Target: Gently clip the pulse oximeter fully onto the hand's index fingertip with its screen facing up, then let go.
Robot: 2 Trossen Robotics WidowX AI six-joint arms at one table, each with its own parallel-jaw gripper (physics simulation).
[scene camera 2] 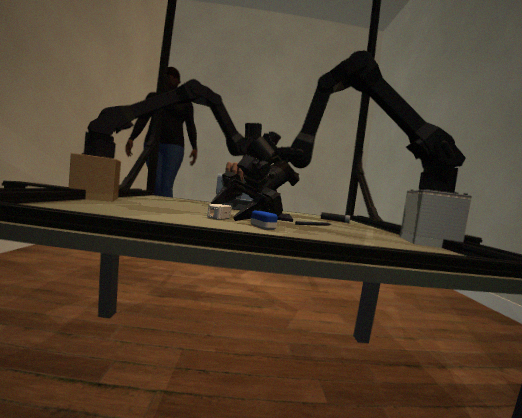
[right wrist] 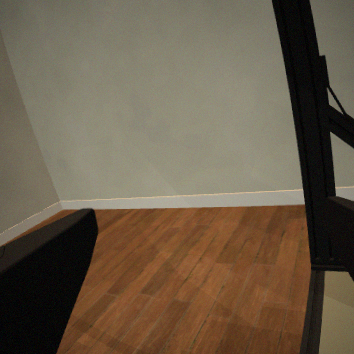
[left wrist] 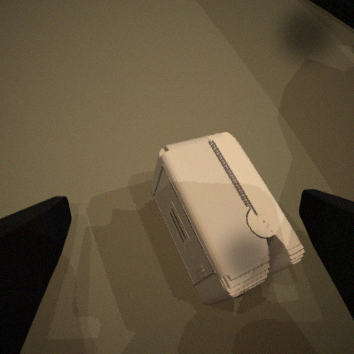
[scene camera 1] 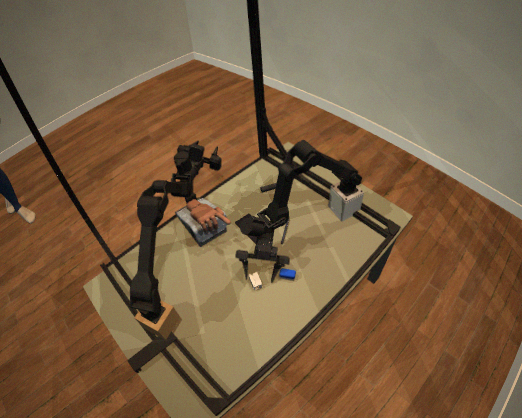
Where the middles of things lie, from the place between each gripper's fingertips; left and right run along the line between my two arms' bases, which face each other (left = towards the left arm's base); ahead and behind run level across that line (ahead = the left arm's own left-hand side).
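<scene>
I see the white pulse oximeter (left wrist: 229, 231), which lies 1 cm to the right of my left hand and 1 cm behind it. My right gripper, I see, is 150 mm to the left of the oximeter, 520 mm short of it and 230 mm above it.
</scene>
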